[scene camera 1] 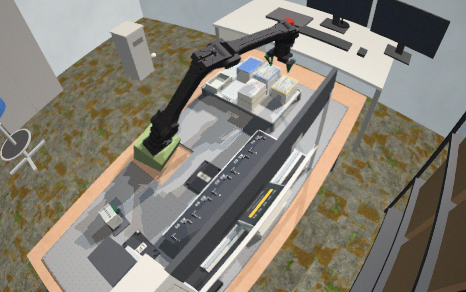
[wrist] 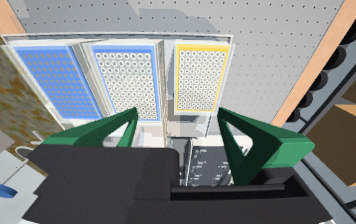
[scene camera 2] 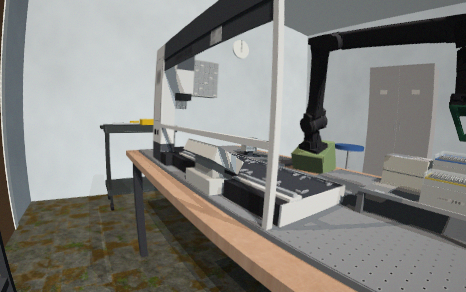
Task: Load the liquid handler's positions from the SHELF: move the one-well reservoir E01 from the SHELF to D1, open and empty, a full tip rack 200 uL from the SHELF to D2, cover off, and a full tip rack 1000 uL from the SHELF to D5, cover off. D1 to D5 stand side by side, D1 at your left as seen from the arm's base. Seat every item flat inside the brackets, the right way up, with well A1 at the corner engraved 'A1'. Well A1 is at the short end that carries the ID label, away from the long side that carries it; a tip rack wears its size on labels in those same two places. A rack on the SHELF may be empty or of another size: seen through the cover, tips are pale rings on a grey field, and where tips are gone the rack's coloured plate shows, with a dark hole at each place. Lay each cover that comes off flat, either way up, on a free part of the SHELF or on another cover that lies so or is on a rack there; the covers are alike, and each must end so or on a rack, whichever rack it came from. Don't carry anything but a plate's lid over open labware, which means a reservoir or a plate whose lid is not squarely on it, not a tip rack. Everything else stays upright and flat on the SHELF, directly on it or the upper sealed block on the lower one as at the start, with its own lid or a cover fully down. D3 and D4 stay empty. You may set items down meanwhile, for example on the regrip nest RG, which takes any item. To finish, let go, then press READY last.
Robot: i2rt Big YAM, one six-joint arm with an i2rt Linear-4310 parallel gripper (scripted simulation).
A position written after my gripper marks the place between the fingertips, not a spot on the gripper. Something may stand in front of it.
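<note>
I'm seeing a shelf (scene camera 1: 269, 109), and the wrist view has the shelf too (wrist: 178, 125). There's a dark gantry beam (scene camera 1: 222, 218) as well, plus a white sealed block (wrist: 145, 136). I can see a clear cover (wrist: 128, 73) and another clear cover (wrist: 200, 68). And my gripper (wrist: 177, 111) is visible too.
</note>
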